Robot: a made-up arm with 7 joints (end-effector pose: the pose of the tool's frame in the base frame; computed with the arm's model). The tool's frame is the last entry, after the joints.
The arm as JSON. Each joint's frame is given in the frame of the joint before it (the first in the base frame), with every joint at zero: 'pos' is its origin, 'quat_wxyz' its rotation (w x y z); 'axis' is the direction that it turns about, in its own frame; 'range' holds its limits. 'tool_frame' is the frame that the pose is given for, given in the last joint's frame.
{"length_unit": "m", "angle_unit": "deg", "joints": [
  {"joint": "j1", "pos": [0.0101, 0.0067, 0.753], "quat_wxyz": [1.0, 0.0, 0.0, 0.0], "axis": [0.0, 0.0, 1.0], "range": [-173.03, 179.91]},
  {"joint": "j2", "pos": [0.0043, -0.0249, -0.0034], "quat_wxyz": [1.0, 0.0, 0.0, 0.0], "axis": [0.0, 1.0, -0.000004], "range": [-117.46, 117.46]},
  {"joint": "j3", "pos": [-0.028, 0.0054, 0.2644], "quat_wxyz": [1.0, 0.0, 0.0, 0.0], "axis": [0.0, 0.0, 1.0], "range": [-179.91, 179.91]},
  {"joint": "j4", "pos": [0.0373, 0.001, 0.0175], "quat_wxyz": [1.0, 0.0, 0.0, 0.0], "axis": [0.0, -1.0, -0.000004], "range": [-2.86, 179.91]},
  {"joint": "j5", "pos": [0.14, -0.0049, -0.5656], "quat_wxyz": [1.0, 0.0, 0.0, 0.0], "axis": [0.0, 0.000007, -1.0], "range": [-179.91, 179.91]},
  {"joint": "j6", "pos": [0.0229, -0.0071, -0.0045], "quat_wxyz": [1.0, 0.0, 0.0, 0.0], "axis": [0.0, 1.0, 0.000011], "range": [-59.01, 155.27]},
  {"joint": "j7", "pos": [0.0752, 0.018, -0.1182], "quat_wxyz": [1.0, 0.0, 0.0, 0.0], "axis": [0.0, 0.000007, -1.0], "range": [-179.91, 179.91]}
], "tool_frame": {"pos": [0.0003, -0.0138, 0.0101], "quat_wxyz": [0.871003, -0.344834, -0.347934, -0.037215]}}
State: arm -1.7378 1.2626 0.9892 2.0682 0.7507 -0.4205 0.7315
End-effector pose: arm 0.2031 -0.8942 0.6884 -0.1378 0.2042 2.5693
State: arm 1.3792 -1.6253 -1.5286 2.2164 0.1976 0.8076 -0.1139
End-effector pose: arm 0.3800 -0.8872 0.6928 0.4910 -1.1170 -2.0914
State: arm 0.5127 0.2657 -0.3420 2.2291 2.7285 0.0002 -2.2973
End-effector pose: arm 0.7003 0.0923 1.3380 0.0773 -2.3398 -1.0867
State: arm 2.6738 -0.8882 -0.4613 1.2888 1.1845 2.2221 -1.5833
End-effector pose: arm -0.0732 0.2705 1.3372 -2.4085 -0.6138 -1.0530
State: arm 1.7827 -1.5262 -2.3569 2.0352 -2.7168 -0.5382 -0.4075
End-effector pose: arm 0.5991 -0.4586 0.3709 -0.5264 -2.0521 1.5635
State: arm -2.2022 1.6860 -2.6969 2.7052 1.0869 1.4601 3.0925
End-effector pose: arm -0.6895 -0.6562 0.8178 0.7734 0.0942 0.1454
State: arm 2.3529 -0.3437 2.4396 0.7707 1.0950 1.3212 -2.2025
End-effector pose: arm 0.0983 -0.5442 0.4627 -0.2736 -1.4028 -0.5930
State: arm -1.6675 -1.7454 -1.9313 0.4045 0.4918 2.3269 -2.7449
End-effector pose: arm -0.3387 -0.1805 0.7160 0.9882 2.2297 -0.9174
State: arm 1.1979 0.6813 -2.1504 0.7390 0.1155 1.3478 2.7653
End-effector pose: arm 0.3432 -0.4754 0.8176 0.8909 -0.8294 1.7951
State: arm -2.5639 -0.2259 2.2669 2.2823 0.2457 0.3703 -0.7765
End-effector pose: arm 0.5933 -0.0041 1.5536 -1.1662 -2.5159 0.0390
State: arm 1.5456 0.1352 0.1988 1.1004 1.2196 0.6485 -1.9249
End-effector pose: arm -0.0752 0.7278 0.7604 1.6448 -1.3228 1.5089
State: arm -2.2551 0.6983 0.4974 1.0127 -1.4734 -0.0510 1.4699
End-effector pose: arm 0.0291 -0.5754 0.4406 -1.2860 -0.3770 -2.0155
